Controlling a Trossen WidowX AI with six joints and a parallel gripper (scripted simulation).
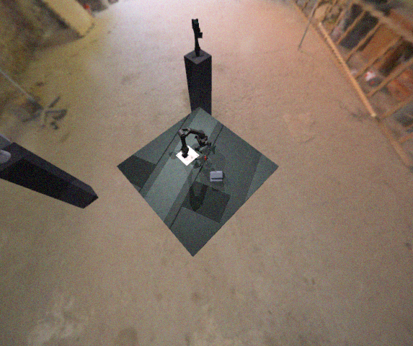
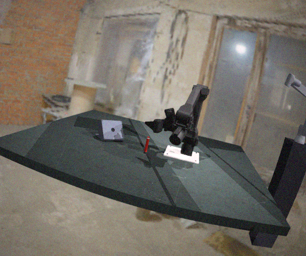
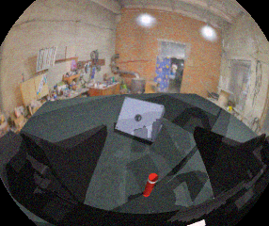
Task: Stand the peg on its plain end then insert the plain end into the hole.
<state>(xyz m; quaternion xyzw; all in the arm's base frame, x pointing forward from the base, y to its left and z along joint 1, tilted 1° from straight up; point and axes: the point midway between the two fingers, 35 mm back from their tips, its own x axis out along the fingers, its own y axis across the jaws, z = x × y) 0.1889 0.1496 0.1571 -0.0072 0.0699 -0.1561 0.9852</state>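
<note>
Now: gripper tip 10 cm above the red peg, 1 cm to the left of it and 1 cm past it. From my gripper tip the other things lie so: grey sloped panel: 22 cm ahead, 12 cm below, 7 cm to the right.
</note>
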